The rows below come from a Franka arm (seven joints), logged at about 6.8 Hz.
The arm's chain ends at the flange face. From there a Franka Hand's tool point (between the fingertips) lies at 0.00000 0.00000 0.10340 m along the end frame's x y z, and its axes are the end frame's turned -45 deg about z.
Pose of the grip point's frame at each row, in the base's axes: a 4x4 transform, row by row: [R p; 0 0 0 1], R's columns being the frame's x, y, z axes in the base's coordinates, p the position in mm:
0.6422 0.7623 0.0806 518.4; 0.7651 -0.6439 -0.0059 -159.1; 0.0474 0.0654 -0.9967 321.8; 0 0 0 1
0.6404 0.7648 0.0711 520.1; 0.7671 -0.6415 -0.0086 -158.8; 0.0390 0.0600 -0.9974 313.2; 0 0 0 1
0.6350 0.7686 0.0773 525.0; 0.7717 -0.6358 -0.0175 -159.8; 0.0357 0.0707 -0.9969 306.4; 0 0 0 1
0.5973 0.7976 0.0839 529.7; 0.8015 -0.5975 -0.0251 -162.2; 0.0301 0.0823 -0.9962 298.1; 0 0 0 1
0.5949 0.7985 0.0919 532.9; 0.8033 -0.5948 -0.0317 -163.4; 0.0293 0.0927 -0.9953 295.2; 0 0 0 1
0.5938 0.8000 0.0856 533.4; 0.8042 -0.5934 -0.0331 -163.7; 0.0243 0.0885 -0.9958 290.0; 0 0 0 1
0.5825 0.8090 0.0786 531.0; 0.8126 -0.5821 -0.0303 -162.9; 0.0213 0.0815 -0.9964 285.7; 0 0 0 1
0.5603 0.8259 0.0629 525.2; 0.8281 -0.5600 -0.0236 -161.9; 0.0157 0.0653 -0.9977 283.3; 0 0 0 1
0.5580 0.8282 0.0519 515.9; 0.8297 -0.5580 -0.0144 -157.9; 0.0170 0.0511 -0.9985 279.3; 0 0 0 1
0.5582 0.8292 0.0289 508.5; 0.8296 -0.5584 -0.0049 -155.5; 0.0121 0.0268 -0.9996 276.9; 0 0 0 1
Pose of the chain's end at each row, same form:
0.9931 0.0849 0.0806 510.1; 0.0857 -0.9963 -0.0059 -158.5; 0.0798 0.0127 -0.9967 424.9; 0 0 0 1
0.9936 0.0880 0.0711 512.7; 0.0888 -0.9960 -0.0086 -157.9; 0.0700 0.0148 -0.9974 416.3; 0 0 0 1
0.9925 0.0945 0.0773 517.0; 0.0961 -0.9953 -0.0175 -158.0; 0.0752 0.0247 -0.9969 409.5; 0 0 0 1
0.9863 0.1416 0.0839 521.0; 0.1442 -0.9892 -0.0251 -159.6; 0.0795 0.0369 -0.9962 401.1; 0 0 0 1
0.9853 0.1440 0.0919 523.4; 0.1474 -0.9886 -0.0317 -160.1; 0.0863 0.0448 -0.9953 398.1; 0 0 0 1
0.9856 0.1458 0.0856 524.5; 0.1491 -0.9883 -0.0331 -160.3; 0.0798 0.0454 -0.9958 393.0; 0 0 0 1
0.9839 0.1602 0.0786 522.9; 0.1630 -0.9862 -0.0303 -159.8; 0.0727 0.0426 -0.9964 388.7; 0 0 0 1
0.9802 0.1878 0.0629 518.7; 0.1896 -0.9815 -0.0236 -159.5; 0.0573 0.0351 -0.9977 386.5; 0 0 0 1
0.9802 0.1911 0.0519 510.5; 0.1921 -0.9813 -0.0144 -156.4; 0.0482 0.0241 -0.9985 382.5; 0 0 0 1
0.9810 0.1916 0.0289 505.5; 0.1918 -0.9815 -0.0049 -155.0; 0.0275 0.0104 -0.9996 380.3; 0 0 0 1

